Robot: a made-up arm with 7 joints.
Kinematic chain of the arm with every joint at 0, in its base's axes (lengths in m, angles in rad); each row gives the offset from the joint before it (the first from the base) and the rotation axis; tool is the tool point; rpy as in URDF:
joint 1: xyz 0 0 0.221 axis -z
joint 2: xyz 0 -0.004 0.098 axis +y
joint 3: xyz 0 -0.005 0.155 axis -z
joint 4: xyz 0 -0.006 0.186 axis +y
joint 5: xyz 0 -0.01 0.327 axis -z
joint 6: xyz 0 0 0.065 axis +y
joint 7: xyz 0 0 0.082 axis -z
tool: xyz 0 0 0 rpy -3.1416 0 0
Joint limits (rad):
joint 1: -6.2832..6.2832
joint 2: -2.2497..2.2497
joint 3: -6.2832..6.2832
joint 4: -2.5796..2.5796
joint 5: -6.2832..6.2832
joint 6: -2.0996..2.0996
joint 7: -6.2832..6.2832
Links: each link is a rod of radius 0.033 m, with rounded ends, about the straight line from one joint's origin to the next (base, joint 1, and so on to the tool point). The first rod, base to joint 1, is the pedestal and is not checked.
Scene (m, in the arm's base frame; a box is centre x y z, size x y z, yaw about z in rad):
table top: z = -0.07
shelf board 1: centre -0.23 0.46 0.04 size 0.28 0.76 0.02 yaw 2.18
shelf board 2: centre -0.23 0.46 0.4 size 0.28 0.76 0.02 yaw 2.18
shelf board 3: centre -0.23 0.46 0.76 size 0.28 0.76 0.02 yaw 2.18
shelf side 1: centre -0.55 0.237 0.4 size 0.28 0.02 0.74 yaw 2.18
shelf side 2: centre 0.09 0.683 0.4 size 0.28 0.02 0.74 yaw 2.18
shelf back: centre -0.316 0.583 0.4 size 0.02 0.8 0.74 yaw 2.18
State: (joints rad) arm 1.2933 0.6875 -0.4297 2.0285 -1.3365 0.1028 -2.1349
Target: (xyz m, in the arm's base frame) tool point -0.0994 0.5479 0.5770
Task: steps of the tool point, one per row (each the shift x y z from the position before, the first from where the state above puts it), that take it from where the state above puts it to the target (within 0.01 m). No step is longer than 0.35 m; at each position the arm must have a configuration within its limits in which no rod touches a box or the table.
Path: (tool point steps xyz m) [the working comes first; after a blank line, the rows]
Joints at the target: 0.4675 -0.6483 -1.8063 1.4195 -1.3716 0.2372 -2.1349
Straight joint move there: clear.

1: 0.1561 0.0917 0.1729
2: 0.0578 0.2045 0.1686
3: -0.0812 0.2530 0.1138
4: -0.2103 0.2156 0.0238
5: -0.2811 0.1073 -0.0749

